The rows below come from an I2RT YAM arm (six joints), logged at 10 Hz.
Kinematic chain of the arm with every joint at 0, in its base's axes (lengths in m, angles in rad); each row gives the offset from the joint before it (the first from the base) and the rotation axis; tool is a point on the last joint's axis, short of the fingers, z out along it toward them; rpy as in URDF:
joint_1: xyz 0 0 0.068 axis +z
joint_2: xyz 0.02 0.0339 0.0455 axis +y
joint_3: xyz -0.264 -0.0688 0 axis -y
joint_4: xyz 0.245 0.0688 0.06 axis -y
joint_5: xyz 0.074 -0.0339 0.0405 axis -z
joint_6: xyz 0.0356 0 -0.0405 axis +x
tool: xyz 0 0 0 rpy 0 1.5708 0
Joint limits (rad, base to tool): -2.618..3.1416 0..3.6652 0..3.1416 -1.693..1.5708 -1.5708..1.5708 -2.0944..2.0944
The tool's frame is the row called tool.
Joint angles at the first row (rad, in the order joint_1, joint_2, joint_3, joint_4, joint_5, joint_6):
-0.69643, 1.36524, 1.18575, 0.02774, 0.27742, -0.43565
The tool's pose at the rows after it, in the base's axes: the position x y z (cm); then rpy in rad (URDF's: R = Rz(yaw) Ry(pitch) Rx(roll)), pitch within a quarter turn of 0, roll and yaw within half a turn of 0:
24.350 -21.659 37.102 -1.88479 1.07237 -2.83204
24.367 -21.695 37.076 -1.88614 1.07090 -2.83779
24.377 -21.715 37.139 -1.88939 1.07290 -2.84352
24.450 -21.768 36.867 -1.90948 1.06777 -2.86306
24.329 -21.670 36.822 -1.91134 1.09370 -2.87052
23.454 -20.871 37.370 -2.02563 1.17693 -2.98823
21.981 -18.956 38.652 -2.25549 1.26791 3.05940
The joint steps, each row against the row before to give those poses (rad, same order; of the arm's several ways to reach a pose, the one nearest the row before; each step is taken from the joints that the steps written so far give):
0.00004, 0.00375, 0.00462, -0.00352, 0.00635, 0.00153
-0.00003, 0.00161, 0.00075, -0.00043, 0.00462, -0.00019
-0.00001, 0.00112, 0.00384, -0.00382, 0.00243, 0.00307
0.00040, 0.00391, -0.00292, -0.00446, 0.00212, 0.00148
0.00017, -0.00660, -0.01004, 0.01052, 0.00232, 0.02360
0.00160, -0.04221, -0.00382, -0.05450, -0.00067, 0.10077
0.02017, -0.08003, 0.00432, -0.10670, 0.01644, 0.12968

